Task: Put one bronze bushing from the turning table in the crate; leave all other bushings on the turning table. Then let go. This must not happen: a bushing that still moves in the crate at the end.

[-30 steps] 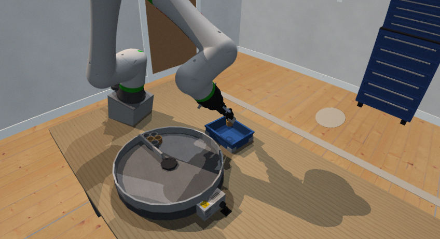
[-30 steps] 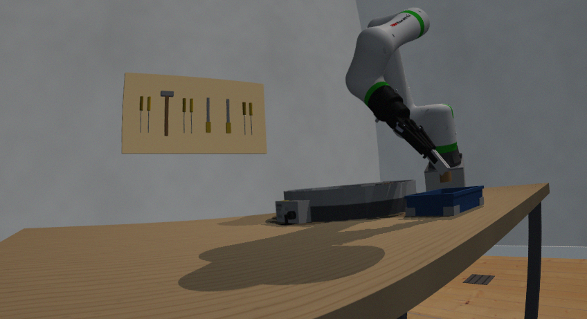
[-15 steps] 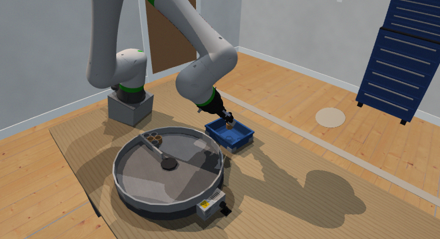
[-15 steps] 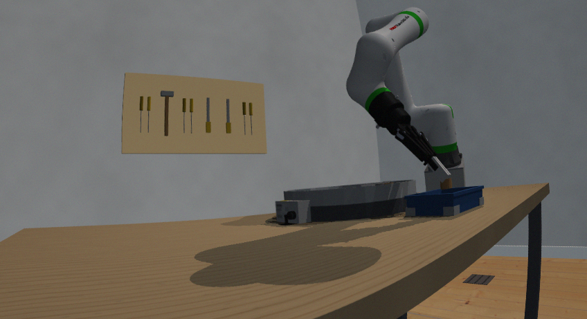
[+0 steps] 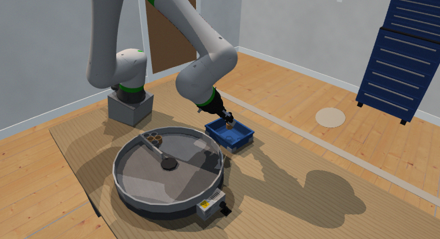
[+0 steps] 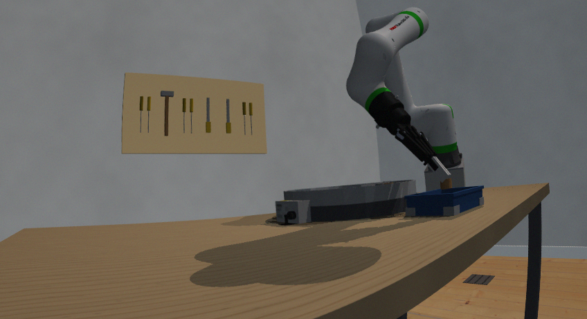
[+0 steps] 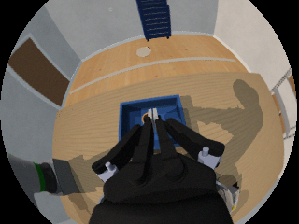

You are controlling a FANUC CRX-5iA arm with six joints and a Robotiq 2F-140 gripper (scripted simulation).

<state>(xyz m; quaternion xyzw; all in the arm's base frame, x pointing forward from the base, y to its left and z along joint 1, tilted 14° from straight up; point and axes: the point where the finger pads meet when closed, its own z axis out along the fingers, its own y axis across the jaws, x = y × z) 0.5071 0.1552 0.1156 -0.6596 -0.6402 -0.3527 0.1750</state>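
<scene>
Right now the blue crate is 8 cm below my hand, 1 cm to the left of it and 1 cm behind it. From my hand the other things lie so: round grey turning table (33 cm to the right, 6 cm behind, 5 cm below).
</scene>
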